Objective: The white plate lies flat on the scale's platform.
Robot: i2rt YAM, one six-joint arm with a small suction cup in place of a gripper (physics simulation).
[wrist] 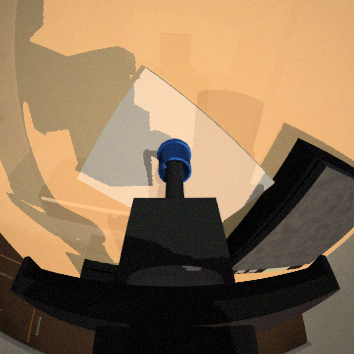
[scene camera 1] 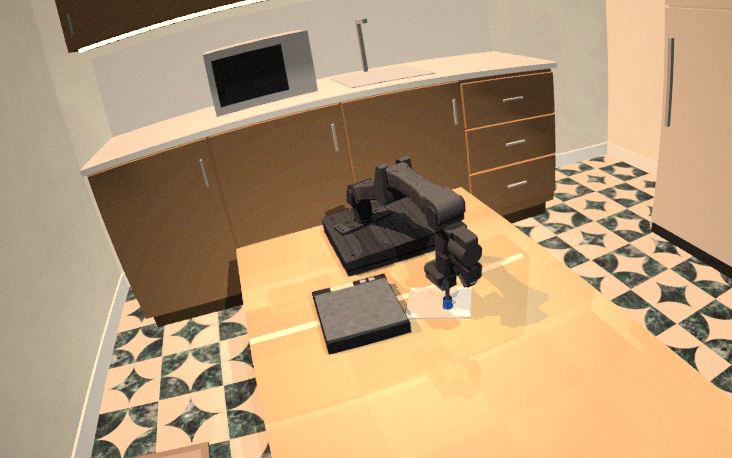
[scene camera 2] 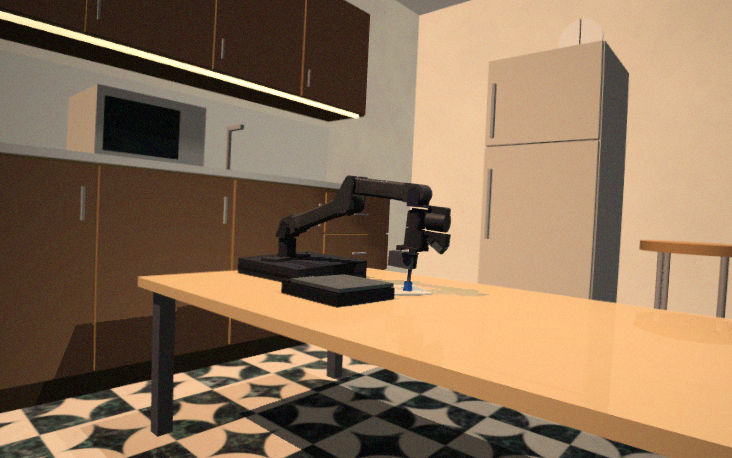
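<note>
The white plate is a thin flat square sheet, low over the table just right of the scale, with its near corner at the scale's right edge. The scale is a black box with a grey platform; nothing lies on it. My blue suction cup presses down on the middle of the plate and holds it. In the wrist view the plate's corner reaches the scale's black side.
The arm's black base plate sits behind the scale on the wooden table. Kitchen cabinets with a microwave stand behind. A fridge stands at the far right.
</note>
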